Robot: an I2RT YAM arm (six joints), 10 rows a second.
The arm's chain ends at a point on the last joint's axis. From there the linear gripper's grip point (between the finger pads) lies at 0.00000 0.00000 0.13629 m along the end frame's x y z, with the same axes.
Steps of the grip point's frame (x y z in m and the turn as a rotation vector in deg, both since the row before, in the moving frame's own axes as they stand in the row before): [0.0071 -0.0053 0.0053 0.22 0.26 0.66]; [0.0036 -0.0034 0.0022 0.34 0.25 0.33]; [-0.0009 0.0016 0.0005 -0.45 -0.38 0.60]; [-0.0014 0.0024 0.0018 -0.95 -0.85 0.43]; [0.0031 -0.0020 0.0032 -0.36 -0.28 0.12]
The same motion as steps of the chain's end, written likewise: [0.0065 -0.0048 0.0053 0.22 0.26 0.66]; [0.0030 -0.0026 0.0022 0.34 0.25 0.33]; [0.0000 0.0005 0.0005 -0.45 -0.38 0.60]; [0.0006 0.0001 0.0018 -0.95 -0.85 0.43]; [0.0038 -0.0029 0.0032 -0.36 -0.28 0.12]
